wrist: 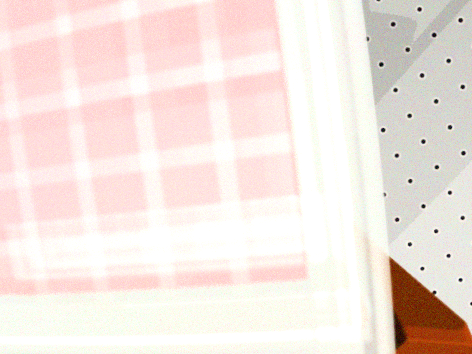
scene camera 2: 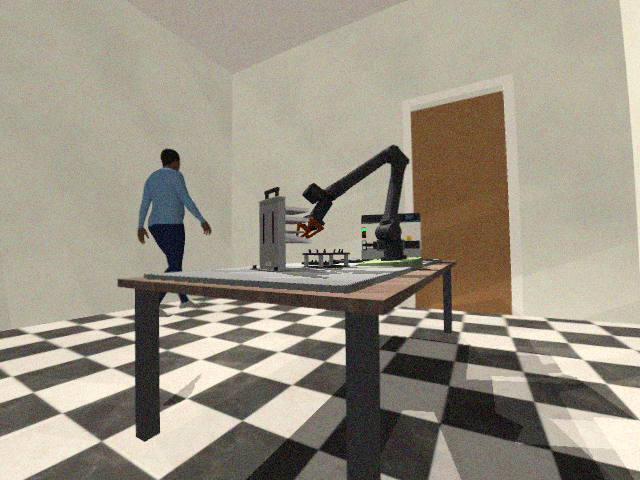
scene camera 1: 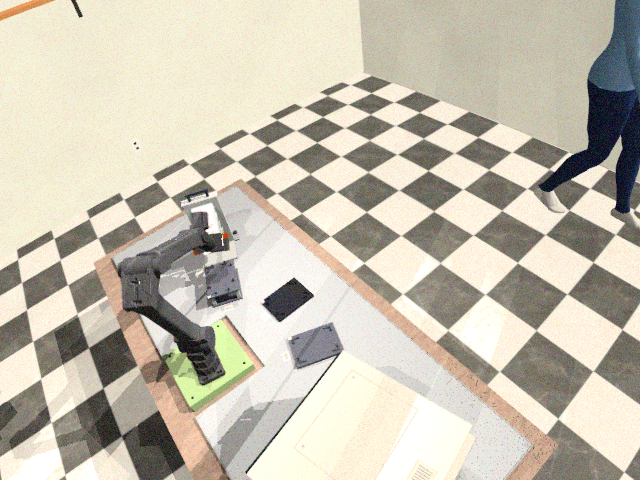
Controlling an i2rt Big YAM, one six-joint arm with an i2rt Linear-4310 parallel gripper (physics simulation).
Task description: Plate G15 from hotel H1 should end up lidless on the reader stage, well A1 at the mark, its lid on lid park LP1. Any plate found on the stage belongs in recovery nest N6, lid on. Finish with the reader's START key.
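Frame: origin at the arm's base, x left, y ahead, z down, level; centimetres.
Where they show: gripper, fingertip midpoint: (wrist: 238, 205) (scene camera 2: 301, 239) (scene camera 1: 216, 246); arm's base, link origin: (scene camera 2: 394, 259) (scene camera 1: 208, 366).
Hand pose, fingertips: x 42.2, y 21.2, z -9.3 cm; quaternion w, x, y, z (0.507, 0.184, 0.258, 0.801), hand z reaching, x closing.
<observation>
Things, the pixels of their top centre, and the offset from my fingertips. "pt": a spot on its surface instead.
- white plate with pink wells, surface spot: (wrist: 152, 152) pt dx +2.2, dy +1.5, dz -11.8 cm
- grey raised platform, top centre: (scene camera 1: 219, 275) (scene camera 2: 326, 249) dx -11.5, dy -4.0, dz +4.1 cm
- black pad, surface spot: (scene camera 1: 288, 298) pt dx -31.7, dy +14.5, dz +10.7 cm
- grey nest, top centre: (scene camera 1: 315, 343) (scene camera 2: 345, 259) dx -54.1, dy +13.5, dz +9.9 cm
- cream reader, top centre: (scene camera 1: 358, 450) (scene camera 2: 390, 216) dx -97.1, dy +3.9, dz -17.8 cm
The grey plate hotel (scene camera 1: 202, 202) (scene camera 2: 270, 233) stands at the far end of the bench with lidded plates on its shelves. My gripper (scene camera 1: 211, 242) (scene camera 2: 309, 229) is open and sits at the hotel's shelf front, angled down. In the wrist view a white plate with pink wells (wrist: 152, 152) under a clear lid fills most of the frame, very close. No label shows, so I cannot tell which plate it is. One orange finger (wrist: 426, 308) shows just beside the plate's right edge, and the other finger is hidden. Nothing is held.
A grey raised platform (scene camera 1: 223, 283) (scene camera 2: 325, 256) stands in front of the hotel. A black pad (scene camera 1: 288, 298) and a grey nest (scene camera 1: 315, 344) lie mid-bench. The cream reader (scene camera 1: 361, 418) takes up the near end. A person (scene camera 1: 610, 103) (scene camera 2: 168, 207) walks nearby.
</observation>
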